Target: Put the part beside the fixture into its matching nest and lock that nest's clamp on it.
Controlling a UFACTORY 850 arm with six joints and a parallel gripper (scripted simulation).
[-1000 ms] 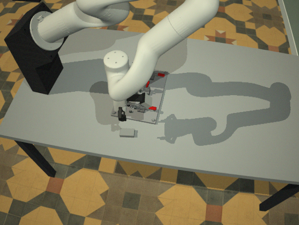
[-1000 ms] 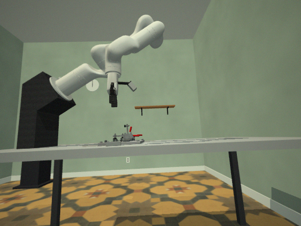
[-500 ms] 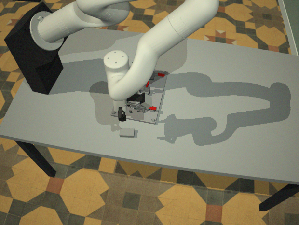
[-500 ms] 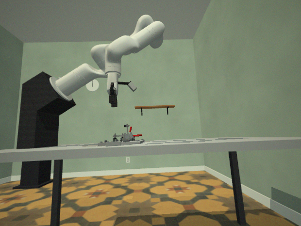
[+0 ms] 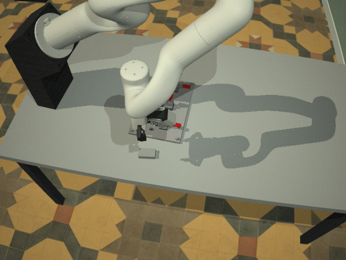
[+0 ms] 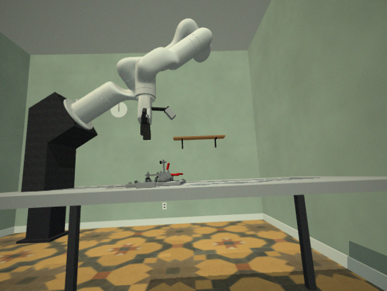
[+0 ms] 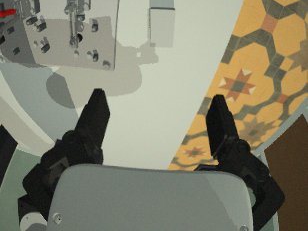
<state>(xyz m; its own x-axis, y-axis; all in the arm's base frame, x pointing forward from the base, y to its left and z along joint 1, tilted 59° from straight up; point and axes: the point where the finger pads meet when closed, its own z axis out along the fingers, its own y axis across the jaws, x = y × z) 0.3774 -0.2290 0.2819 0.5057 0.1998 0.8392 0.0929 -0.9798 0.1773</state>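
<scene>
My gripper is now 20 cm above the grey block part. From my hand the other things lie so: grey fixture plate 26 cm to the left, 20 cm below, 1 cm ahead.
</scene>
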